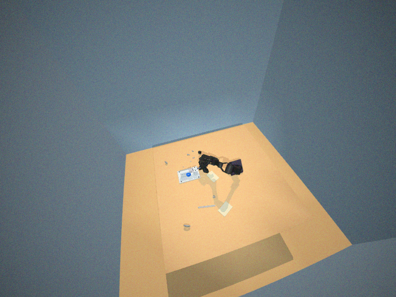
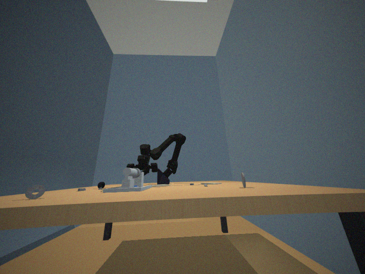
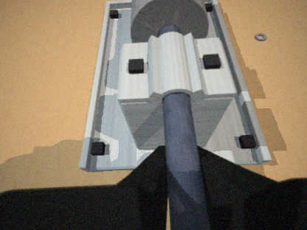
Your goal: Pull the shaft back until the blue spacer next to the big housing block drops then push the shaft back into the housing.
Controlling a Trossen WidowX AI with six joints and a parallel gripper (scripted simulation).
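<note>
My gripper tip is 130 mm short of the baseplate and 10 mm above it. Also, from my gripper tip: blue spacer: 120 mm ahead, 40 mm below; then shaft: 40 mm ahead, 20 mm above; then black knob: 70 mm behind, 250 mm to the right, 40 mm below.
</note>
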